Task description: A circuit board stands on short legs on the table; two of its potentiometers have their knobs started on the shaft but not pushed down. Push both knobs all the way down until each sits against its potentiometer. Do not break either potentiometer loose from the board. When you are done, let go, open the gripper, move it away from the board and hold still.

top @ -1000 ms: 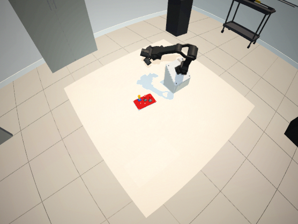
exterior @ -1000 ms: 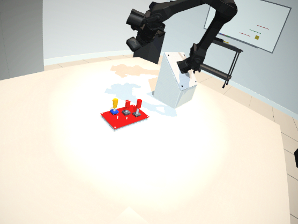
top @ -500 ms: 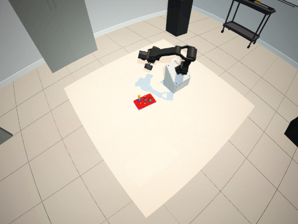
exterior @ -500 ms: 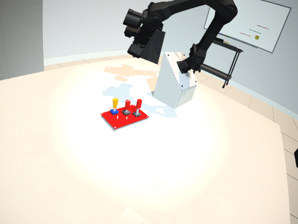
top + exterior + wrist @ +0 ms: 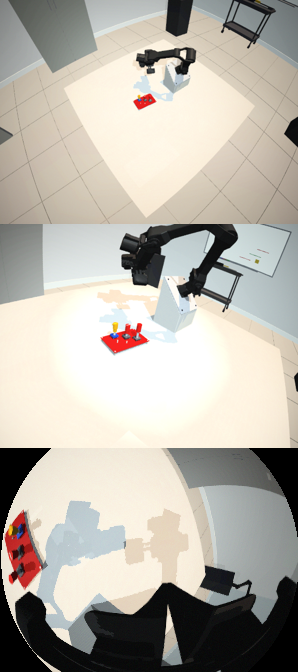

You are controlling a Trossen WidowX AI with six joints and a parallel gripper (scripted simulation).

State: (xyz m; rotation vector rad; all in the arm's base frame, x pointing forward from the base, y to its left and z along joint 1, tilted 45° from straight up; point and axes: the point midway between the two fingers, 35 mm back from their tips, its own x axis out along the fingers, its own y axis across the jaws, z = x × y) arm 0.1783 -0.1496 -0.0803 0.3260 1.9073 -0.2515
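Now: the red knob 18 cm to the left of my gripper tip, 17 cm ahead of it and 14 cm below it. The rest, counted from my gripper tip: yellow knob 20 cm ahead, 15 cm to the left, 14 cm below.
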